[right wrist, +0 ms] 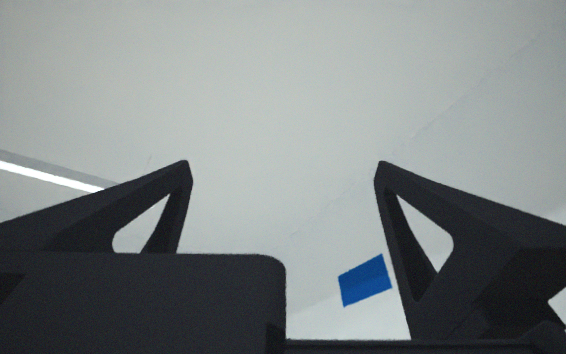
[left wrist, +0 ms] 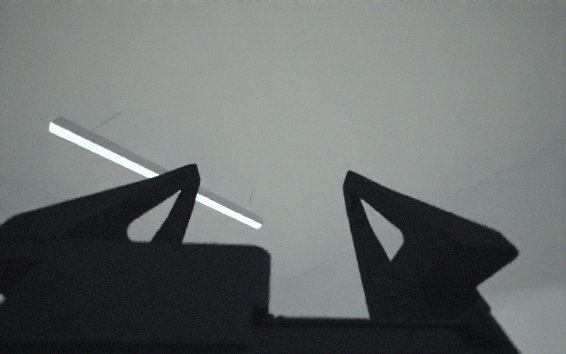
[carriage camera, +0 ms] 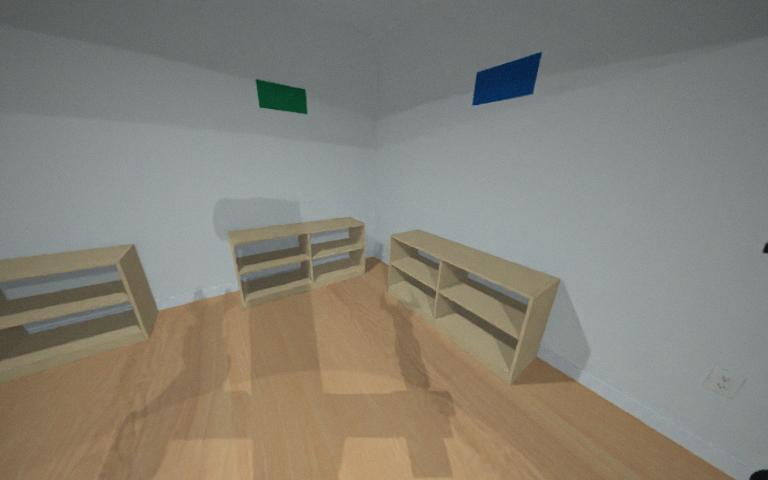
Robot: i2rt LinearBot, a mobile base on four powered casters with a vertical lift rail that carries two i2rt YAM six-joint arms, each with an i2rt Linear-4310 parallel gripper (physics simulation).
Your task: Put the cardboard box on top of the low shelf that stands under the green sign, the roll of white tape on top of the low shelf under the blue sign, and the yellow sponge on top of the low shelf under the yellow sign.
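Frame: origin at the left arm's base, x ahead, y left, z up, level; centimetres.
Seen in the pictures: left gripper, between the fingertips: point(left wrist: 273, 175); right gripper, between the fingertips: point(right wrist: 283, 170).
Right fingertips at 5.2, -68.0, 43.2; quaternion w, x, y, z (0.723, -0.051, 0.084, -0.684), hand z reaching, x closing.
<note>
A point is followed by its place in that frame, as x, y, z.
In the carriage camera view, the green sign point(carriage camera: 282, 96) @(227.3, 53.3, 91.6) hangs on the left wall above a low wooden shelf point(carriage camera: 338, 250) @(216.6, 7.7, -50.1) near the corner. The blue sign point(carriage camera: 506, 79) @(162.3, -113.4, 91.6) point(right wrist: 365, 280) @(161.8, -113.7, 90.1) hangs on the right wall above another low shelf point(carriage camera: 481, 253) @(150.9, -112.6, -23.5). The tops of both shelves are bare. The cardboard box, the white tape, the yellow sponge and the yellow sign do not show in these views. My left gripper point(left wrist: 273, 175) @(1.0, 0.2, 44.4) is open and empty, pointing up toward the ceiling. My right gripper point(right wrist: 283, 170) @(5.2, -68.0, 43.2) is open and empty, also pointing up.
A third low shelf point(carriage camera: 67, 258) @(129.6, 160.1, -23.5) stands at the left edge of the carriage camera view, its sign out of view. A wall outlet point(carriage camera: 724, 381) @(63.4, -181.3, -43.7) is at the lower right. A ceiling lamp point(left wrist: 105, 151) @(57.0, 88.4, 123.3) point(right wrist: 50, 177) @(85.8, 47.9, 123.3) shows in both wrist views. Shadows lie across the wooden floor point(carriage camera: 226, 418) @(73.6, 40.7, -84.5).
</note>
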